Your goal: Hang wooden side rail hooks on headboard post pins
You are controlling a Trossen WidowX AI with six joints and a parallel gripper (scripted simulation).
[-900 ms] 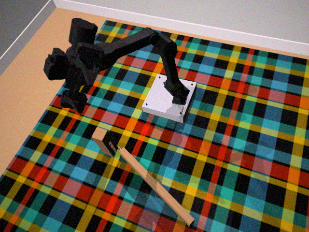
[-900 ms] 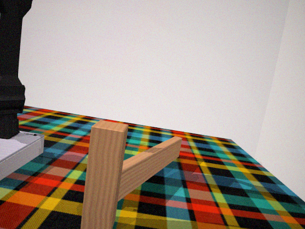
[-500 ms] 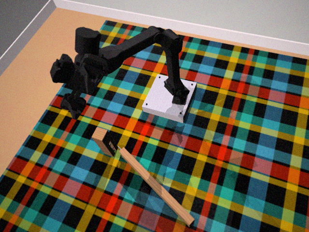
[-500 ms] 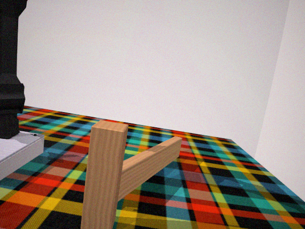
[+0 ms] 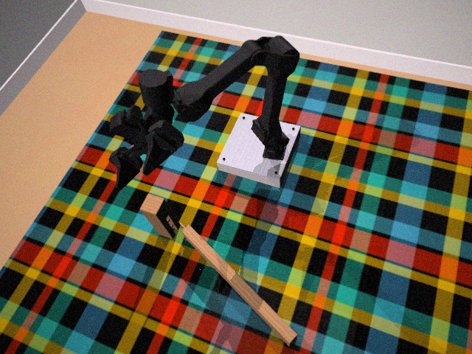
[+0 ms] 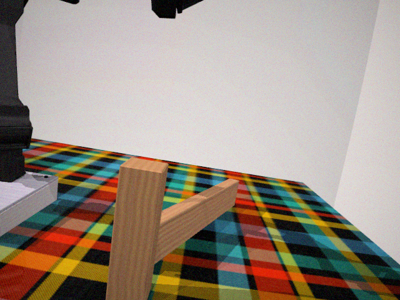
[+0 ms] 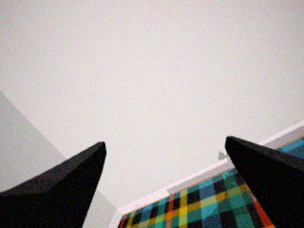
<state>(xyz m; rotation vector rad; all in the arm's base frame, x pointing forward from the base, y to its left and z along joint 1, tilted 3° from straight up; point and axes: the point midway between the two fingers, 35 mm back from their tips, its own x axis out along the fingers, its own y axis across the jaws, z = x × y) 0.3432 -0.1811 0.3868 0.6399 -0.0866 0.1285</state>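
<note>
Right now the wooden headboard post is 70 mm behind my gripper tip, 60 mm to the right of it and 350 mm below it.
</note>
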